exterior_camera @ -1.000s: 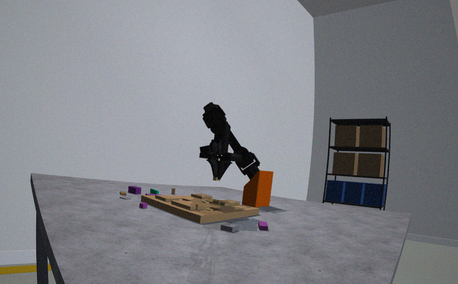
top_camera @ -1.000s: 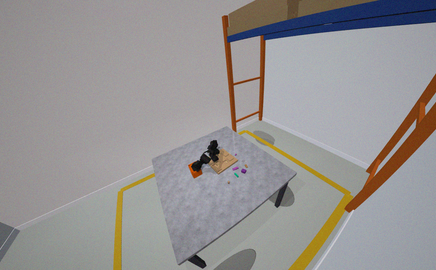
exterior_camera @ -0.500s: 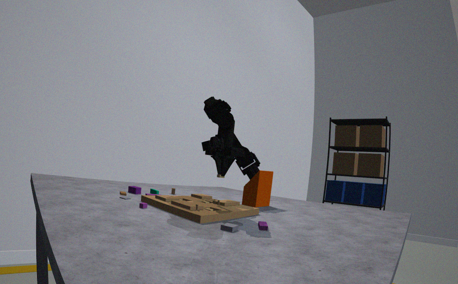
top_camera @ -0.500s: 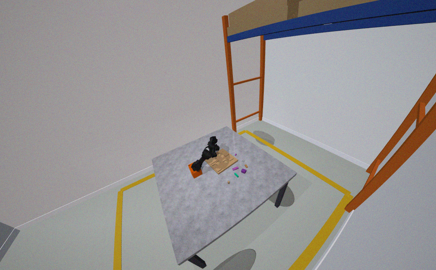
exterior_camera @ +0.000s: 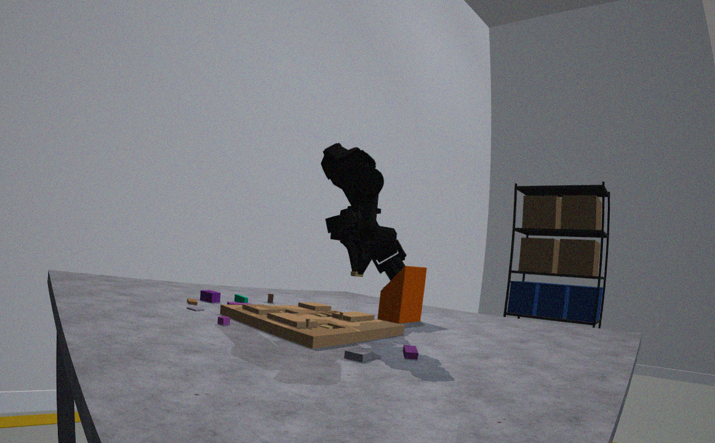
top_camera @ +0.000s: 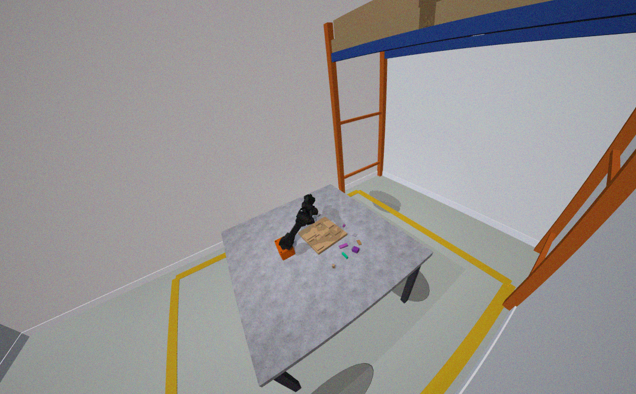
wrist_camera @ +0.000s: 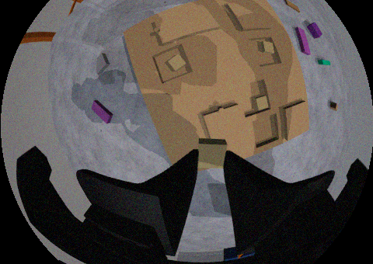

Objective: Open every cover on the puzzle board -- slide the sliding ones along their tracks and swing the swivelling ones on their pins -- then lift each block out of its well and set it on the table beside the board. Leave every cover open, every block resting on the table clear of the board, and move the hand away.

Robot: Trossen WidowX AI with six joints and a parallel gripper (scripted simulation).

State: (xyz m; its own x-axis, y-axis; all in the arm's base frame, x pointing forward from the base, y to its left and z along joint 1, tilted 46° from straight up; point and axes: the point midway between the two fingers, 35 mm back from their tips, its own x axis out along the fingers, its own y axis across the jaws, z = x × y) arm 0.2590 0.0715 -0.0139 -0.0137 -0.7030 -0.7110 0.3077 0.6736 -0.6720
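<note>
Right now my gripper tip is 6 cm short of the tan puzzle board, 8 cm to the left of it and 11 cm above it.
</note>
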